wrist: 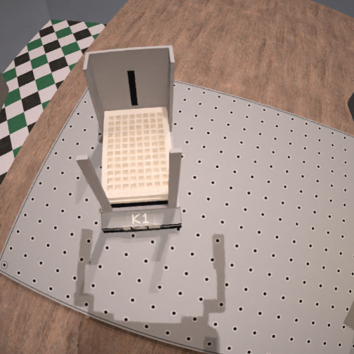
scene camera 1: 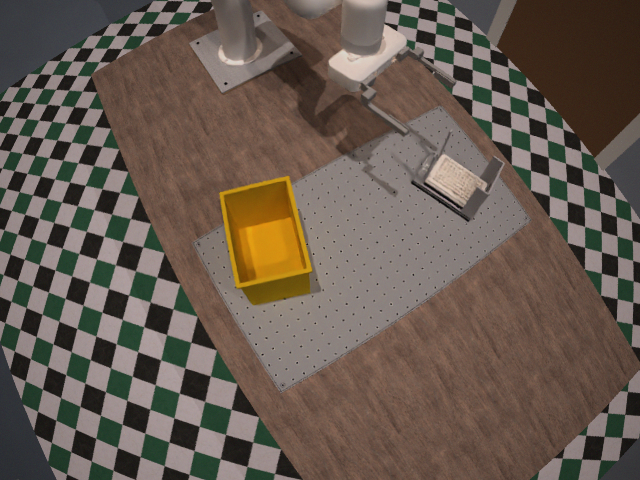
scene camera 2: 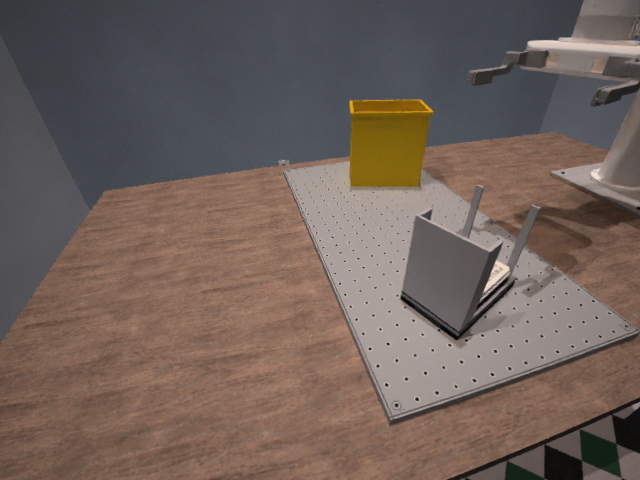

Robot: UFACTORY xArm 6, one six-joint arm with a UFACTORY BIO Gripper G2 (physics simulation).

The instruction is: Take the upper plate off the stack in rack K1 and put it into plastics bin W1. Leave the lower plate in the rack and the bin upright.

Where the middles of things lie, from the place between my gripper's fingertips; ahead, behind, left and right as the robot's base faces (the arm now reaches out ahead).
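There is the cream plate (scene camera 1: 448,177), and my hand is 23 cm above it, 7 cm short of it and 8 cm to the right of it. As for the yellow plastics bin W1 (scene camera 1: 269,257), it is 18 cm below my hand, 7 cm ahead of it and 35 cm to the right of it.
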